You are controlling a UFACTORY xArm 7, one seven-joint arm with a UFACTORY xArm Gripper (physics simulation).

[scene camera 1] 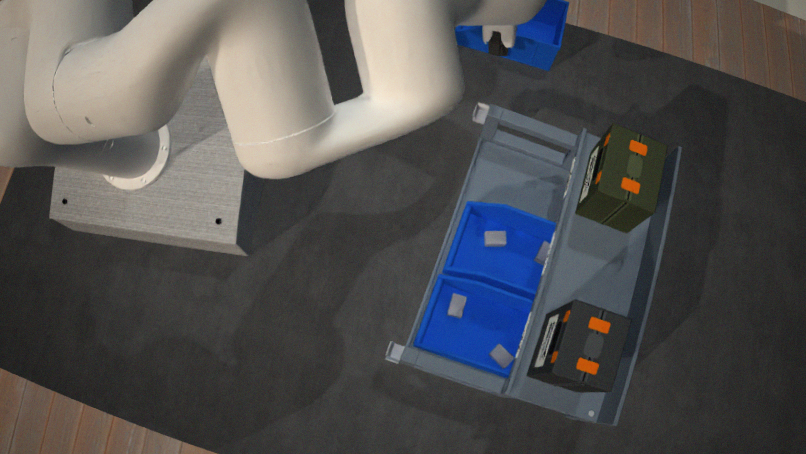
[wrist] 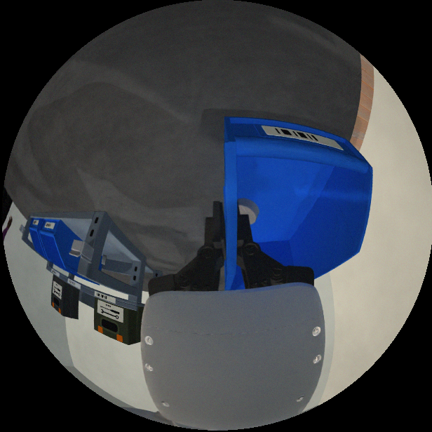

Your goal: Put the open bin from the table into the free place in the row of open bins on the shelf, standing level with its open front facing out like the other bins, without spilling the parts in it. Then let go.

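Places are measured from the arm's base along level axes (x up, y back, z right), in centimetres.
Pixels of known places: gripper, fingertip midpoint: (scene camera 1: 498, 50); arm's base, origin of the base link: (scene camera 1: 134, 147).
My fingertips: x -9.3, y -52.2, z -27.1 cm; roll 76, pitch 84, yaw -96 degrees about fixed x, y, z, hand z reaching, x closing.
For each thing: its top centre in the pictures, then the offset to it from my fingertips. "pt": a spot on its surface instead.
- blue open bin, surface spot: (scene camera 1: 533, 54) pt dx +2.2, dy -5.5, dz +1.3 cm
- grey shelf, surface spot: (scene camera 1: 600, 281) pt dx +8.8, dy -14.1, dz +39.1 cm
- olive case, middle of its top: (scene camera 1: 635, 166) dx +18.5, dy -15.2, dz +26.5 cm
- dark case, middle of its top: (scene camera 1: 593, 345) dx +21.0, dy -9.3, dz +48.8 cm
The blue open bin (scene camera 1: 533, 54) (wrist: 310, 200) is at the top of the scene view, partly cut off and covered by the arm. A grey round part (wrist: 248, 209) shows inside it, partly behind a finger. My gripper (scene camera 1: 498, 45) (wrist: 226, 212) is shut on one side wall of the bin, with one finger inside and one outside. Whether the bin touches the table is unclear. The grey shelf (scene camera 1: 600, 281) (wrist: 103, 225) holds two blue bins (scene camera 1: 516, 265) (scene camera 1: 479, 332) side by side with grey parts in them. The free place (scene camera 1: 510, 174) is beside them, at the shelf end nearer my gripper.
An olive case (scene camera 1: 634, 166) (wrist: 133, 325) and a dark case (scene camera 1: 593, 346) (wrist: 70, 300) stand in the shelf's other row. Brackets (scene camera 1: 480, 112) (scene camera 1: 394, 352) stick out at the shelf's corners. The robot's metal base (scene camera 1: 157, 208) is at the left.
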